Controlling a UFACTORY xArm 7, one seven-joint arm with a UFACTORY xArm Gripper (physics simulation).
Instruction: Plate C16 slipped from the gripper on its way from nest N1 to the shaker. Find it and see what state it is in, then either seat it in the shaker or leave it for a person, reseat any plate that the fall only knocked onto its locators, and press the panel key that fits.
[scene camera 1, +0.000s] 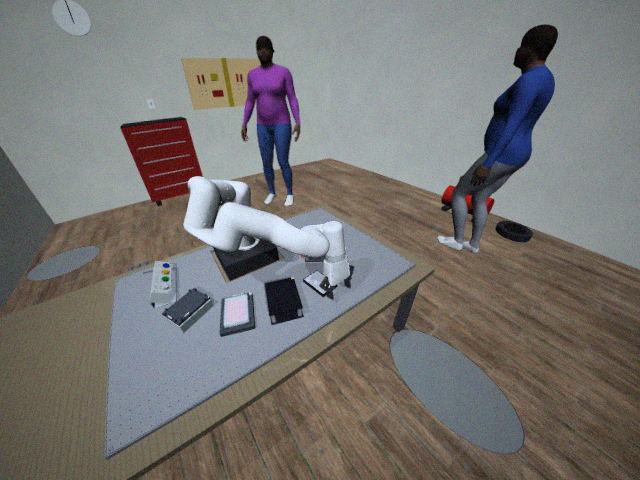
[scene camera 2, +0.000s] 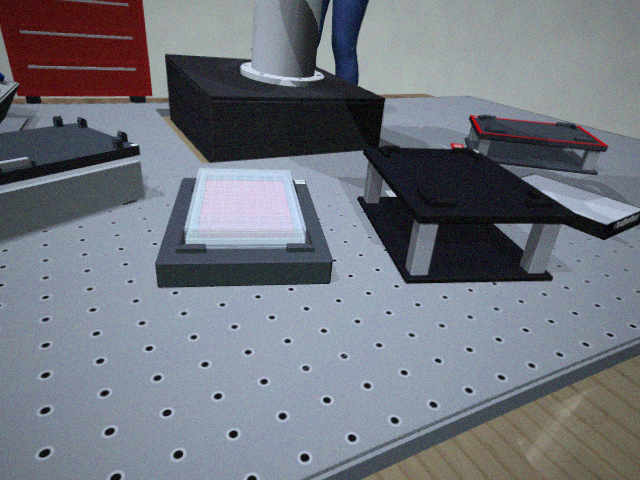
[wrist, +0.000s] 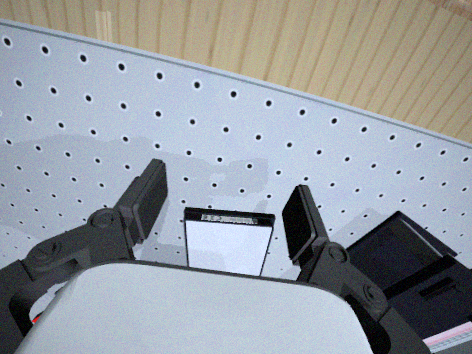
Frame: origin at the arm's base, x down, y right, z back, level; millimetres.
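Seen in the pictures: gripper, fingertip midpoint: (scene camera 1: 339, 292) (wrist: 229, 188); arm's base, origin of the base link: (scene camera 1: 246, 242) (scene camera 2: 282, 77).
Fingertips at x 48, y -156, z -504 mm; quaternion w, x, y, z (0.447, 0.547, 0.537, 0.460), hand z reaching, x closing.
Pixels of each thing's middle, then the offset from my fingertips to it. "pt": a spot on its surface instead.
- fallen plate, body centre: (wrist: 225, 259) (scene camera 2: 564, 202) (scene camera 1: 319, 282) dx +23, dy +11, dz +109 mm
- clear-lidded plate with pink wells, body centre: (scene camera 2: 246, 198) (wrist: 455, 331) (scene camera 1: 236, 309) dx -3, dy +354, dz +186 mm
- low dark nest, body centre: (scene camera 2: 246, 220) (scene camera 1: 237, 312) dx +17, dy +354, dz +186 mm
- grey shaker, surface spot: (scene camera 2: 72, 191) pt dx +3, dy +474, dz +264 mm
- key panel, body centre: (scene camera 1: 161, 281) dx -12, dy +554, dz +533 mm
The fallen plate (scene camera 1: 314, 282) (scene camera 2: 581, 198) (wrist: 227, 245) has a white top and black sides with a label on its end; it rests beside the raised black stand (scene camera 1: 283, 299) (scene camera 2: 465, 186). The label's letters are too blurred to read. My gripper (scene camera 1: 339, 290) (wrist: 229, 188) is wide open and empty, above the plate's labelled end, with one finger to each side in the wrist view. A clear-lidded plate with pink wells (scene camera 1: 237, 310) (scene camera 2: 245, 206) sits on a low dark nest (scene camera 1: 237, 330) (scene camera 2: 242, 272). The grey shaker (scene camera 1: 188, 305) (scene camera 2: 72, 191) has an empty dark top.
The key panel (scene camera 1: 163, 285) with blue, yellow and green keys stands at the left. A red-edged stand (scene camera 2: 537, 130) is at the back right. The black arm base block (scene camera 1: 248, 260) (scene camera 2: 289, 126) is behind. Two people (scene camera 1: 271, 98) (scene camera 1: 522, 113) stand beyond the table.
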